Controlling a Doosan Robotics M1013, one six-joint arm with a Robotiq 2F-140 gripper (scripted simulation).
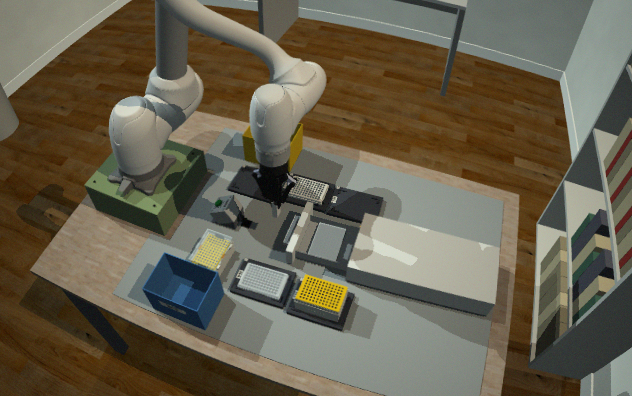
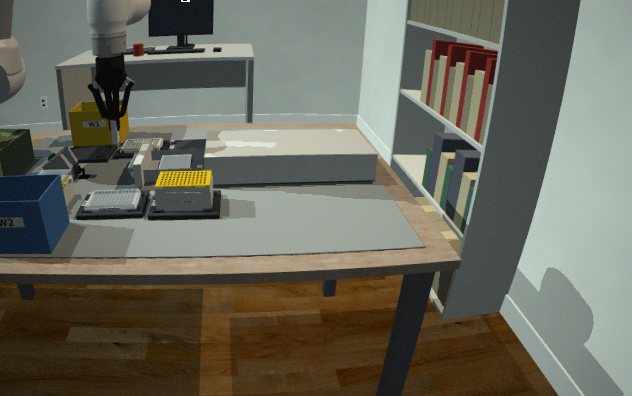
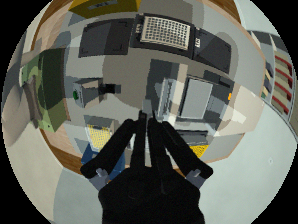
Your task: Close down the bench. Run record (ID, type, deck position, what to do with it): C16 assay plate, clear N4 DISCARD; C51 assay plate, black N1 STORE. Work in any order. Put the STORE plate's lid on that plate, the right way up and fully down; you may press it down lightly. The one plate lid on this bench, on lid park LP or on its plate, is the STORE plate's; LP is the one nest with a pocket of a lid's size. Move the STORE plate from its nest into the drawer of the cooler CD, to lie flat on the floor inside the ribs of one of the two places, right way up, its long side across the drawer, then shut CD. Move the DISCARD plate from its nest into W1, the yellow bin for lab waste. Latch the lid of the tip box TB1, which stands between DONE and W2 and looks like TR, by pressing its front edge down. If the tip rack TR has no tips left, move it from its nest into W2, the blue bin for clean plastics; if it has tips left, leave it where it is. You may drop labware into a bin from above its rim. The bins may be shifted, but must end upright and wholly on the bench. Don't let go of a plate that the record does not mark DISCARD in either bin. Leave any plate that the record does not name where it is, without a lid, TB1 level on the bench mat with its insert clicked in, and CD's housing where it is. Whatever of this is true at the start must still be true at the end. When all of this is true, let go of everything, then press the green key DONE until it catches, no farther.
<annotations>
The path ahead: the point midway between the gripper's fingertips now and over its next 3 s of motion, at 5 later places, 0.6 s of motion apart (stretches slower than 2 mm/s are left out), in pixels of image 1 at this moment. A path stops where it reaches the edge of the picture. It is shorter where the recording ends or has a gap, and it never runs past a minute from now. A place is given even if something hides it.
The gripper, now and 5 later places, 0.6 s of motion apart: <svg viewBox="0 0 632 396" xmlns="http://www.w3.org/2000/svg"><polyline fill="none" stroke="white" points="276,214 276,218 277,222 277,225 277,230 278,232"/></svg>
</annotations>
